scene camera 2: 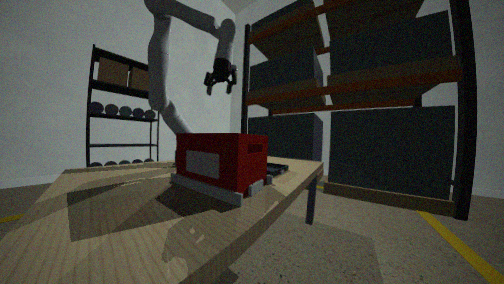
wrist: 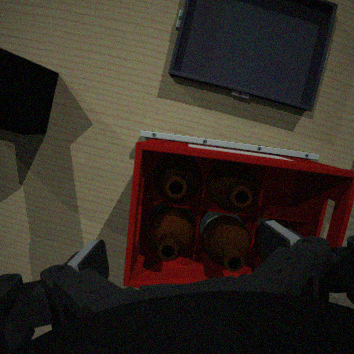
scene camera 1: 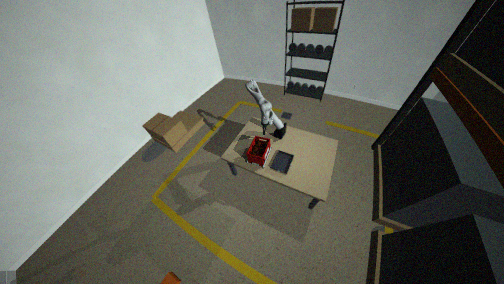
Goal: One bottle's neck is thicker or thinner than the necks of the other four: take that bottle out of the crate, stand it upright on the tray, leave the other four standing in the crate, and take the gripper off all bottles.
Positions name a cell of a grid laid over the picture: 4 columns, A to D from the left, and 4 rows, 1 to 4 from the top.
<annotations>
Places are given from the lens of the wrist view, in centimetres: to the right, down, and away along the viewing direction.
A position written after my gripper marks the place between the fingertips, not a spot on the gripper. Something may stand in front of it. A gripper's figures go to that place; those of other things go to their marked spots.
my gripper (wrist: C3): 0, 4, 15
dark tray (wrist: D1): 18, -21, 45
</annotations>
